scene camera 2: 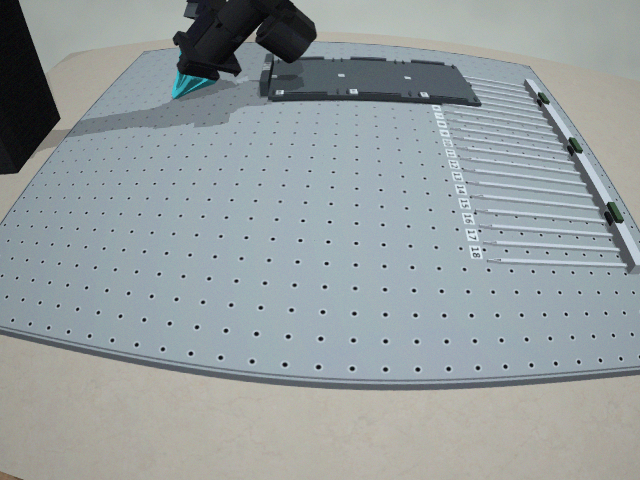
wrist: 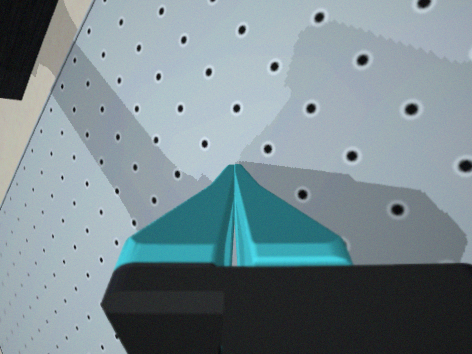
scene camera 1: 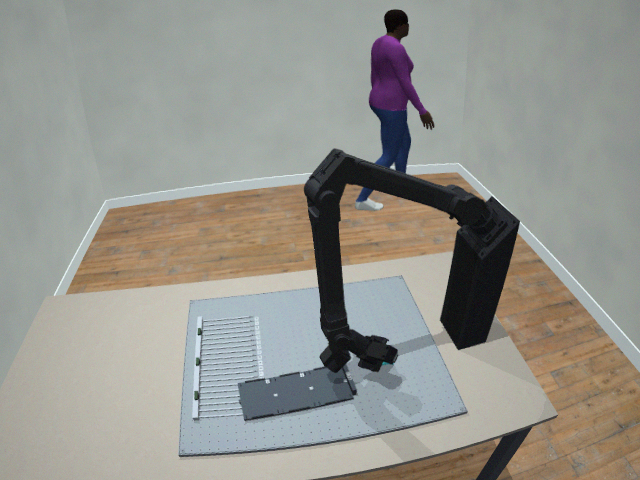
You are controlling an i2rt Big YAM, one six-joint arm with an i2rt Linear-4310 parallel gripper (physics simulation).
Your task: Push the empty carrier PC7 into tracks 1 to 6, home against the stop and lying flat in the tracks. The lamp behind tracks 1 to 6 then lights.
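Seen in the pictures: gripper, fingertip midpoint: [scene camera 2: 173,96] [wrist: 234,176]; arm's base, link origin: [scene camera 1: 487,225].
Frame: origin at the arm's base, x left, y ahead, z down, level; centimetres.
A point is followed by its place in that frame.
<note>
The carrier PC7 [scene camera 1: 294,393] {x 7.4, y 59.9, z 38.8 cm} [scene camera 2: 372,80] {x 5.0, y 59.4, z 38.9 cm}, a long dark grey plate with white tags, lies on the perforated board. Its front end is over the outer ends of the low-numbered tracks, with a gap to the white stop bar [scene camera 1: 198,351] {x -16.2, y 85.4, z 38.4 cm} [scene camera 2: 589,170] {x -16.9, y 85.4, z 38.4 cm}. Its raised end wall [scene camera 2: 266,74] {x 4.2, y 43.9, z 37.0 cm} faces the robot's side. The lamp behind tracks 1 to 6 [scene camera 1: 196,395] {x 2.0, y 87.7, z 37.7 cm} [scene camera 2: 543,98] {x 1.1, y 87.4, z 37.8 cm} is dark green, unlit. My gripper [scene camera 1: 386,363] {x 5.4, y 29.2, z 39.6 cm} [scene camera 2: 174,97] {x 5.4, y 29.2, z 39.6 cm} [wrist: 234,176] {x 5.4, y 29.2, z 39.6 cm} is shut and empty, its cyan tips pointing down above the board, beyond the end wall and apart from it. The carrier does not show in the wrist view.
More numbered tracks [scene camera 2: 558,262] {x -30.4, y 73.1, z 39.6 cm} run beside the carrier up to 18, with two more dark green lamps [scene camera 1: 197,361] {x -11.4, y 86.0, z 37.8 cm} [scene camera 1: 199,331] {x -24.8, y 84.1, z 37.8 cm} on the stop bar. The black robot column [scene camera 1: 478,289] {x 7.7, y 4.9, z 16.0 cm} stands by the board's edge. A person [scene camera 1: 390,77] walks behind the table.
</note>
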